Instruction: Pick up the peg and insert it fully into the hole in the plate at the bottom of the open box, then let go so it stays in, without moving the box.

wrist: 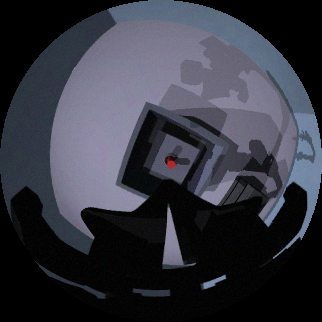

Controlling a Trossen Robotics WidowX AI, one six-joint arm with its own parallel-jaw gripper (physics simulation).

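Places are measured from the arm's base along level axes (x ahead, y left, z up), in centimetres.
Pixels of known places: gripper, between the fingertips: [166,183].
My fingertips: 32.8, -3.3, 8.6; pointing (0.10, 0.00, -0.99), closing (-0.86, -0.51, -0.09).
Observation:
Behind a point stands the place of what it marks, as x, y, z.
The open box [134,146] @(38.8, -2.5, -0.1) is grey with a dark inside and stands a little ahead of the fingers in the wrist view. The light square plate [180,146] @(31.6, -6.5, -2.8) lies at its bottom. The red peg [171,163] @(31.8, -3.3, 0.2) shows end-on as a small round top at the middle of the plate, with a dark ring of the hole beside it; how deep it sits cannot be told. My gripper [166,183] @(32.8, -3.3, 8.6) is black, shut and empty, and its tips show above the box's near side, apart from the peg. The fingers hide part of the box's near rim.
A pale table top [100,110] @(55.4, -4.2, -8.6) surrounds the box. A dark ribbed block [243,192] @(9.0, -6.7, -1.8) lies to the right of the box, partly behind the gripper. Shadows of the arm fall across the table at the upper right and over the box. The table's edge shows at the left.

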